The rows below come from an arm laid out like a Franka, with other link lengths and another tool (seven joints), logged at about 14 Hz.
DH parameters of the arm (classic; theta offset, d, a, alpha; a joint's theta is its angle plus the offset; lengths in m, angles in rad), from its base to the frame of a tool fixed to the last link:
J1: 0 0.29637 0 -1.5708
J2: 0 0 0 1.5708
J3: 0 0.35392 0.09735 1.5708
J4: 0 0 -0.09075 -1.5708
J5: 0 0.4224 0 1.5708
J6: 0 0 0.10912 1.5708
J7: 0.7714 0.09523 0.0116 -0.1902
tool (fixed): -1.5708 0.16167 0 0
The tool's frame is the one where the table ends.
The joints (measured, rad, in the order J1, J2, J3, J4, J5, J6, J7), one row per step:
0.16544 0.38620 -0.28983 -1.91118 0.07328 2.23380 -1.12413
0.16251 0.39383 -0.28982 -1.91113 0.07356 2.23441 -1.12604
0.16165 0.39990 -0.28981 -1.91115 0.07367 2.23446 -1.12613
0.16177 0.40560 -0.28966 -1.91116 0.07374 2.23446 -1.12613
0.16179 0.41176 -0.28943 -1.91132 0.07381 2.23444 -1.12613
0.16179 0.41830 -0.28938 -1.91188 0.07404 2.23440 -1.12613
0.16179 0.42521 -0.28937 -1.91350 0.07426 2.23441 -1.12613
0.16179 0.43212 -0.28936 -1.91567 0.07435 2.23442 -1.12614
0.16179 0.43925 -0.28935 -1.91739 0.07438 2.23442 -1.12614
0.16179 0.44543 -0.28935 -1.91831 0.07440 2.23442 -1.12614
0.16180 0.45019 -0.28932 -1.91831 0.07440 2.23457 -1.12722
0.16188 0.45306 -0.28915 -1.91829 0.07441 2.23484 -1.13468
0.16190 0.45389 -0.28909 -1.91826 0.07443 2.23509 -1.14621
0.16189 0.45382 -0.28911 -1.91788 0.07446 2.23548 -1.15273
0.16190 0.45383 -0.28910 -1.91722 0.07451 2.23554 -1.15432
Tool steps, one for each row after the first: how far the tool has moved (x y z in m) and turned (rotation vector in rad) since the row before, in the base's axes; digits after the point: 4 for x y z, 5 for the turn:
-0.0014 -0.0022 -0.0051 -0.00103 0.00692 -0.00116
-0.0012 -0.0008 -0.0041 -0.00089 0.00595 -0.00083
-0.0010 0.0000 -0.0039 -0.00081 0.00563 0.00021
-0.0012 0.0000 -0.0043 -0.00083 0.00626 0.00017
-0.0015 -0.0001 -0.0047 -0.00080 0.00702 -0.00018
-0.0021 -0.0002 -0.0054 -0.00079 0.00838 -0.00033
-0.0024 -0.0002 -0.0057 -0.00082 0.00894 -0.00030
-0.0023 -0.0002 -0.0056 -0.00095 0.00873 -0.00022
-0.0018 -0.0002 -0.0045 -0.00089 0.00700 -0.00013
-0.0009 -0.0001 -0.0032 -0.00065 0.00461 0.00112
-0.0003 0.0002 -0.0019 0.00049 0.00295 0.00764
0.0002 0.0002 -0.0006 0.00130 0.00116 0.01151
0.0005 0.0001 0.0002 0.00074 -0.00048 0.00649
0.0004 0.0001 0.0003 0.00016 -0.00062 0.00165

